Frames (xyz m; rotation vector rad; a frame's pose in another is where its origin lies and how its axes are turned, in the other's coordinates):
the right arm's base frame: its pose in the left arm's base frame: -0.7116 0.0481 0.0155 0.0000 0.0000 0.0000
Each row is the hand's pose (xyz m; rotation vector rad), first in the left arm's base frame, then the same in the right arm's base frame.
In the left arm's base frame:
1: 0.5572 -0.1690 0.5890 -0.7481 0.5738 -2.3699
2: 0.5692 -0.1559 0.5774 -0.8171 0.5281 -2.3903
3: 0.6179 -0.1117 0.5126 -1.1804 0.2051 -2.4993
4: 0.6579 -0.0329 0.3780 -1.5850 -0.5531 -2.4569
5: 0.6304 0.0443 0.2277 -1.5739 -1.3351 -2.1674
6: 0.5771 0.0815 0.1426 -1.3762 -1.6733 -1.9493
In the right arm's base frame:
1: 1.2688 -0.2171 0.5735 -0.7481 0.5738 -2.3699
2: 1.2808 -0.2040 0.5619 -0.8171 0.5281 -2.3903
3: 1.3295 -0.1598 0.4971 -1.1804 0.2051 -2.4993
4: 1.3695 -0.0810 0.3625 -1.5850 -0.5531 -2.4569
5: 1.3420 -0.0038 0.2122 -1.5739 -1.3351 -2.1674
6: 1.2887 0.0334 0.1271 -1.3762 -1.6733 -1.9493

